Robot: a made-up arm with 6 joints.
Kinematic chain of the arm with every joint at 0, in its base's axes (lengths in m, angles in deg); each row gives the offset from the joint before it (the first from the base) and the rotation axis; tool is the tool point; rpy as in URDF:
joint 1: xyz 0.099 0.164 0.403 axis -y
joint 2: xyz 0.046 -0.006 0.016 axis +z
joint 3: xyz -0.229 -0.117 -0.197 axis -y
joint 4: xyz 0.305 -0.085 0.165 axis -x
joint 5: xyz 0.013 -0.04 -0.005 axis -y
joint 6: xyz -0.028 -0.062 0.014 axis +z
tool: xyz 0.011 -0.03 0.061 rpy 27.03 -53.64 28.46
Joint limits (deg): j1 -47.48..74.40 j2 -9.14..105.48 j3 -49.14..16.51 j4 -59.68..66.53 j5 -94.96..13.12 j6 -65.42..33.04
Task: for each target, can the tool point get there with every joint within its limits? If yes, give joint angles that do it. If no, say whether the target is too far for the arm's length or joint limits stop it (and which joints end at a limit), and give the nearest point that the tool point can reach.
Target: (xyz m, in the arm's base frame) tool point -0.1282 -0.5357 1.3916
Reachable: no: too far | nearest point 0.0541 -0.0601 0.7392 | short by 0.828 m
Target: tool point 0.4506 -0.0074 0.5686
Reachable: yes | joints 35.81 45.04 -7.15 -33.91 -32.80 -24.46
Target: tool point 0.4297 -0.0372 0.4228
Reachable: yes | joints -2.78 42.45 -3.98 0.37 -3.22 -26.78
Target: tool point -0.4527 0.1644 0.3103
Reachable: no: joint limits stop it (at a limit: joint 1, joint 2, joint 3, joint 4) | nearest point -0.1012 -0.0182 0.4253 | short by 0.412 m
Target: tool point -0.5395 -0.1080 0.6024
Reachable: no: joint limits stop it (at a limit: joint 1, joint 2, joint 3) | nearest point -0.1037 -0.0622 0.5001 | short by 0.450 m
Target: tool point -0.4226 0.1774 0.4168
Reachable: no: joint limits stop it (at a limit: joint 1, joint 2, joint 3, joint 4) | nearest point -0.1036 -0.0139 0.4479 | short by 0.373 m
